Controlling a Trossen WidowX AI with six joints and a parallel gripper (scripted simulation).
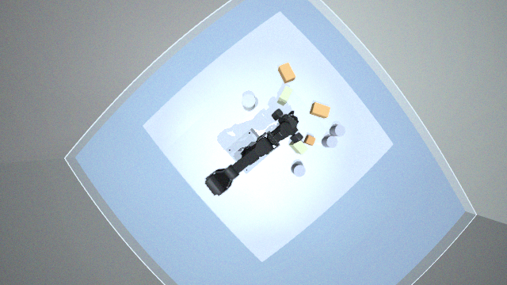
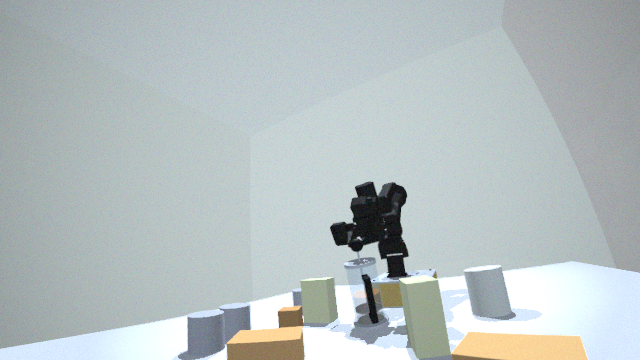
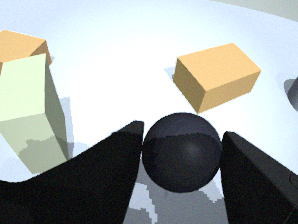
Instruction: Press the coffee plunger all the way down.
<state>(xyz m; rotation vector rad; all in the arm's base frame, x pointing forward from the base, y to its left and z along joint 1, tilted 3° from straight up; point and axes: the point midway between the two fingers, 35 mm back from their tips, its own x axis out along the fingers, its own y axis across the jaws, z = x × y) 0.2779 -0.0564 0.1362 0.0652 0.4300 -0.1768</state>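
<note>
My gripper tip is now 90 mm above the coffee press, 10 mm to the right of it and 10 mm past it.
</note>
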